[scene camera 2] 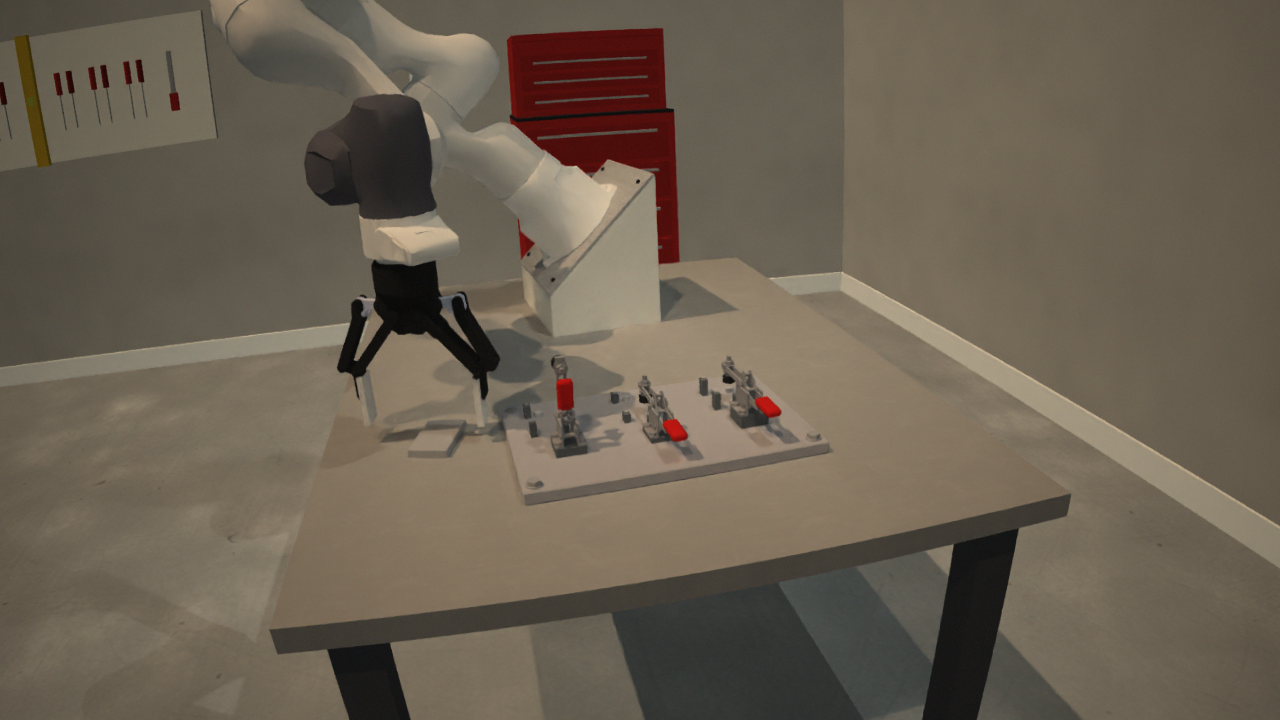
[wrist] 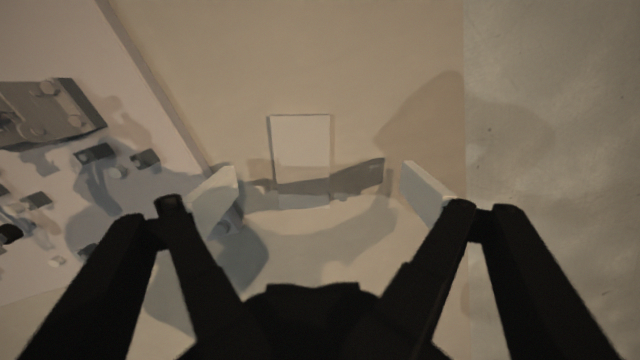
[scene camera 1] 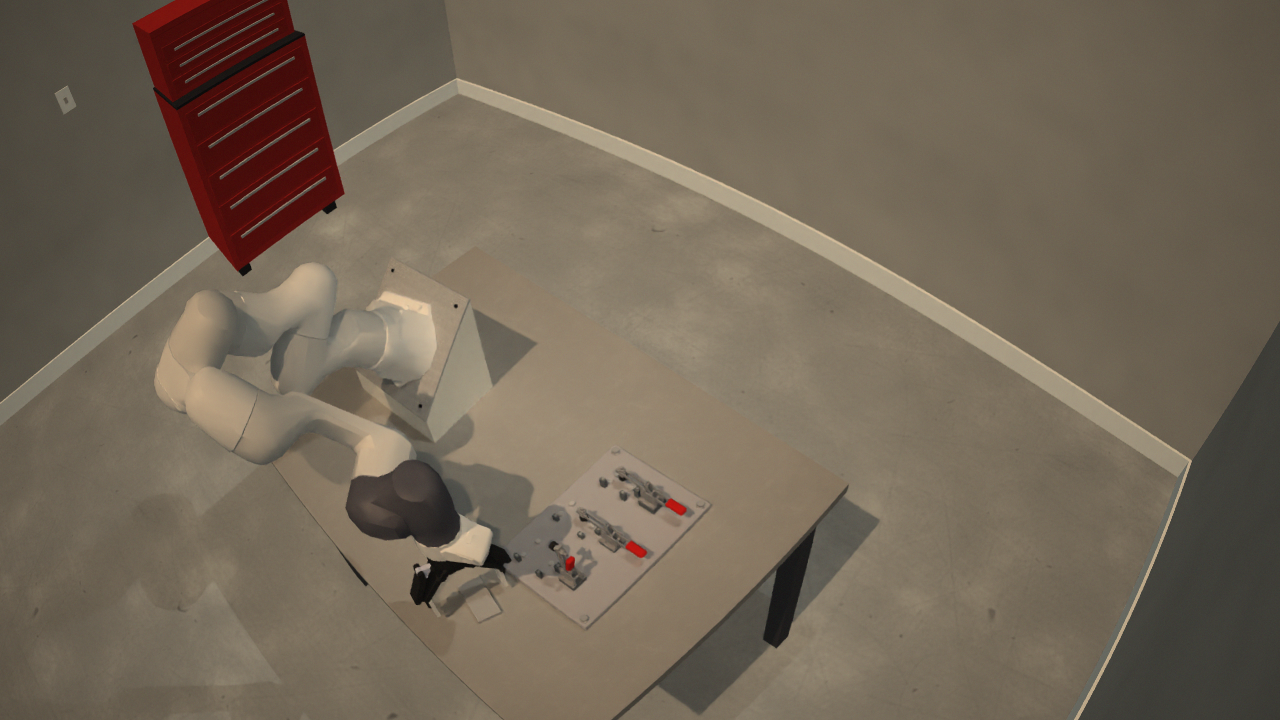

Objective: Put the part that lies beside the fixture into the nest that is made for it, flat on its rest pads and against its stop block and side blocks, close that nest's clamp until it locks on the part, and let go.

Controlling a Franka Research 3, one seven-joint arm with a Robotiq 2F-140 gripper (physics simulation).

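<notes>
The part (scene camera 1: 484, 604) (scene camera 2: 438, 438) (wrist: 301, 142), a flat pale rectangular block, lies on the table beside the fixture plate (scene camera 1: 608, 582) (scene camera 2: 626, 465) (wrist: 120, 80). My gripper (scene camera 1: 471, 591) (scene camera 2: 424, 420) (wrist: 318, 178) is open and empty, fingers pointing down, low above the table. In the wrist view the part lies between the two finger lines, most of it beyond the tips. The clamp nearest the part has its red handle (scene camera 1: 569, 564) (scene camera 2: 564, 394) upright and its arm raised. The middle handle (scene camera 1: 635, 548) (scene camera 2: 674, 430) and far handle (scene camera 1: 675, 506) (scene camera 2: 768, 407) lie low.
Small dark blocks (scene camera 2: 532, 428) (wrist: 94, 153) stand up from the plate near the left finger. The table edge runs close on the right in the wrist view. The white robot base (scene camera 1: 460, 376) (scene camera 2: 608, 286) stands at the back, with a red tool cabinet (scene camera 1: 259, 170) (scene camera 2: 586, 76) behind.
</notes>
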